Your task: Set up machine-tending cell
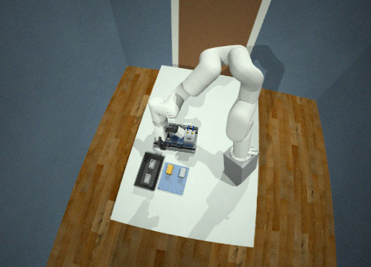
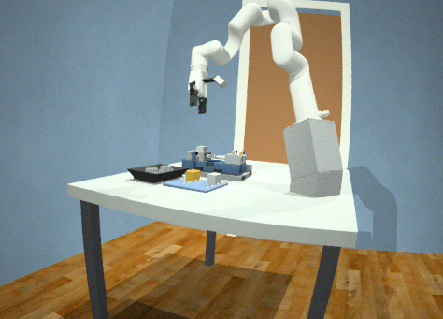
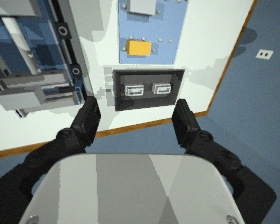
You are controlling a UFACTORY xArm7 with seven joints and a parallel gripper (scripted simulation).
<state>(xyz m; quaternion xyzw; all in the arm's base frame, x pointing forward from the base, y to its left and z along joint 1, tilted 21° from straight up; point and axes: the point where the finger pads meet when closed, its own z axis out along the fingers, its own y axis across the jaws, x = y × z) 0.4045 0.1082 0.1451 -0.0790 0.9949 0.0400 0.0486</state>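
Now: the brass blank 26 cm below my hand, 8 cm to the left of it and 4 cm behind it. The rest, counted from my hand: vise 24 cm below, 16 cm to the right, 1 cm behind; hosed end block 21 cm below, 17 cm to the right, 10 cm behind; fixed jaw 21 cm below, 15 cm to the right, 9 cm ahead.
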